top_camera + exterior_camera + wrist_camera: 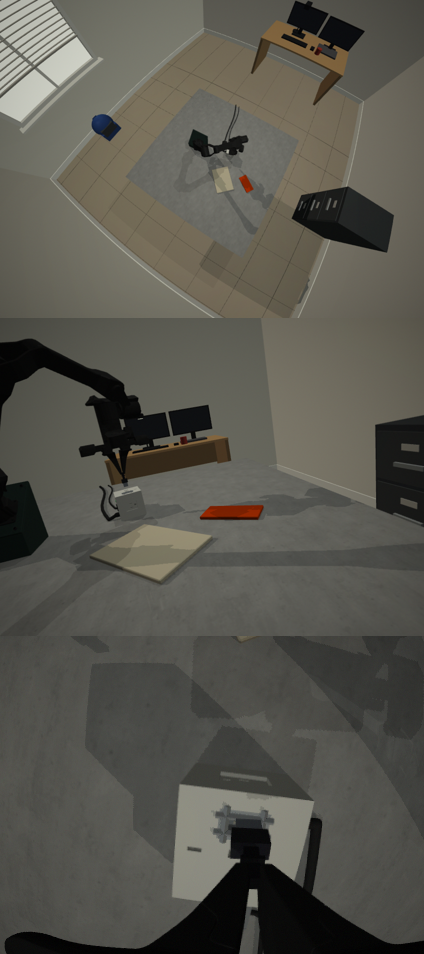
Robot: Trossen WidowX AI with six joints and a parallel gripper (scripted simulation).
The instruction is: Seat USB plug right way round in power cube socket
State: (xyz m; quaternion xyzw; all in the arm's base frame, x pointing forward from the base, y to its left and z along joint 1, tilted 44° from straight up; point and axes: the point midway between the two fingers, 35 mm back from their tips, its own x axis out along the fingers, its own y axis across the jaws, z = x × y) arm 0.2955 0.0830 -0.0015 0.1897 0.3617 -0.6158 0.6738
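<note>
The socket is 7 cm below my gripper tip and 1 cm to the left of it. Also, from my gripper tip: red flat slab 26 cm ahead, 18 cm to the right, 13 cm below; USB plug 2 cm below; beige flat board 25 cm to the right, 13 cm below, 5 cm ahead.
</note>
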